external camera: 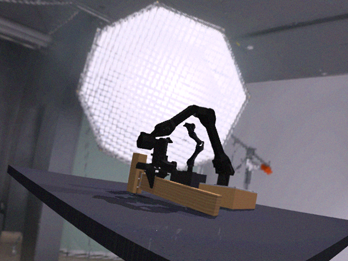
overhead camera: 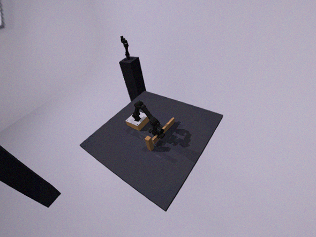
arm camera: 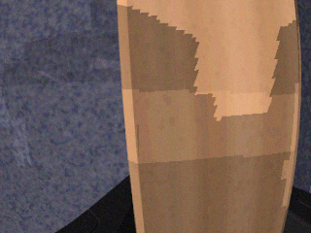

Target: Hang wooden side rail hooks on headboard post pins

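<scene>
My gripper tip is now 1 cm past the wooden headboard post, 13 cm to the left of it and 4 cm below it.
</scene>
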